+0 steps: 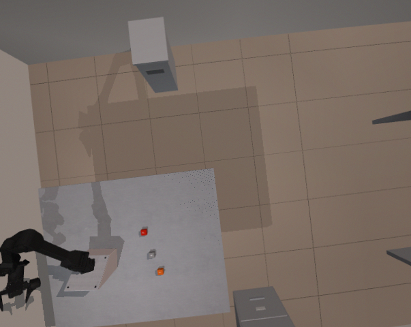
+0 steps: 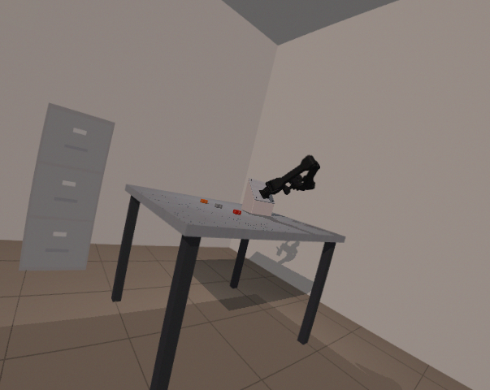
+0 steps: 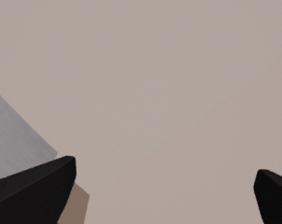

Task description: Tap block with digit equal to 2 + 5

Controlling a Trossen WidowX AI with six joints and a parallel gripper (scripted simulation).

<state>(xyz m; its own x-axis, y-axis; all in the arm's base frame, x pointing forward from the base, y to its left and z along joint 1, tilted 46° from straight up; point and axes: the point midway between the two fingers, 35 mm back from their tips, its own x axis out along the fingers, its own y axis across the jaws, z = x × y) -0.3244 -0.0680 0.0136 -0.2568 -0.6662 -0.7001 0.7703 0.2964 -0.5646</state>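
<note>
Right now my gripper tip is 610 mm short of the red block, 250 mm above it and 150 mm to the right of it. The rest, counted from my gripper tip: orange block 650 mm ahead, 250 mm below, 110 mm to the right; then grey block 620 mm ahead, 250 mm below, 10 mm to the left.
</note>
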